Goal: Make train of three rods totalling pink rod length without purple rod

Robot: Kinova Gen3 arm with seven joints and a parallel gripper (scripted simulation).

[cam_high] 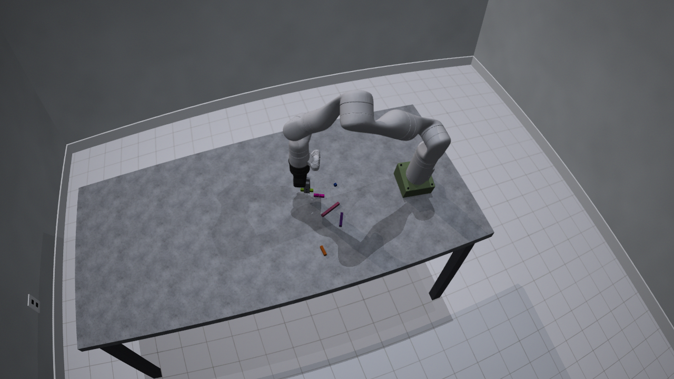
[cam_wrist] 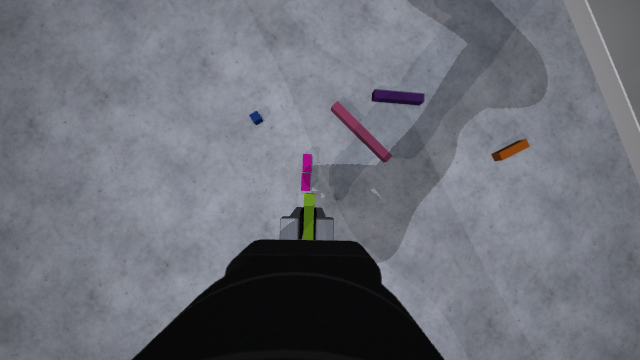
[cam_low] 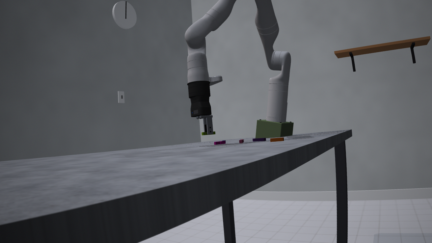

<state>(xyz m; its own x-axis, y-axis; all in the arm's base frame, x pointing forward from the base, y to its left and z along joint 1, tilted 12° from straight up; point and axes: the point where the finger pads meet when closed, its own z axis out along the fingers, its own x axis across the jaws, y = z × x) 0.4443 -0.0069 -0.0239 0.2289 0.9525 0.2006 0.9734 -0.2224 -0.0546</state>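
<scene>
My hand is 8 cm to the right of the pink rod, 8 cm past it and 5 cm above it. The rest, counted from my hand: purple rod (13 cm to the left, 11 cm behind, 5 cm below); then lime rod (1 cm below); then small blue rod (12 cm behind, 5 cm below, 4 cm to the right).
</scene>
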